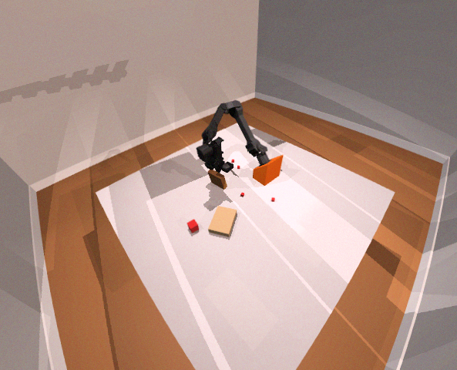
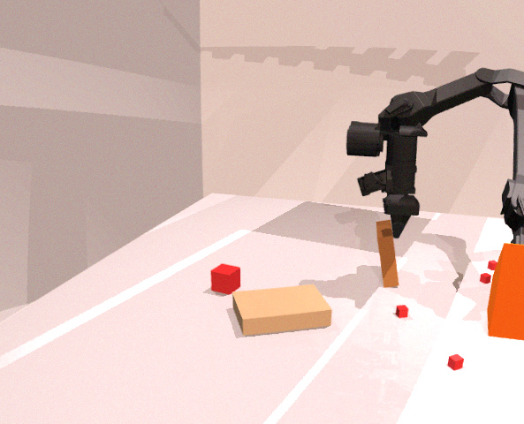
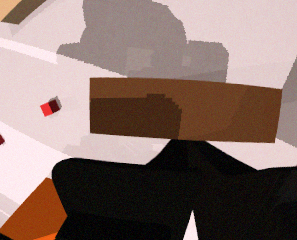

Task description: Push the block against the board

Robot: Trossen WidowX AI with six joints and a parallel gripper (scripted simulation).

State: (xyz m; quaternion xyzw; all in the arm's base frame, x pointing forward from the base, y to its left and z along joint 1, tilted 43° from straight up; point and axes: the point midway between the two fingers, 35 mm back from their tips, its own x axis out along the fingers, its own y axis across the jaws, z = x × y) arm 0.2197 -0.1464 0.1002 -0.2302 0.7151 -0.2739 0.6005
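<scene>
Now: the brown square block 10 mm ahead of my gripper tip and 30 mm below it. Round my gripper tip: tan board (200 mm ahead, 200 mm to the left, 70 mm below); red cube (310 mm ahead, 100 mm to the left, 60 mm below).
</scene>
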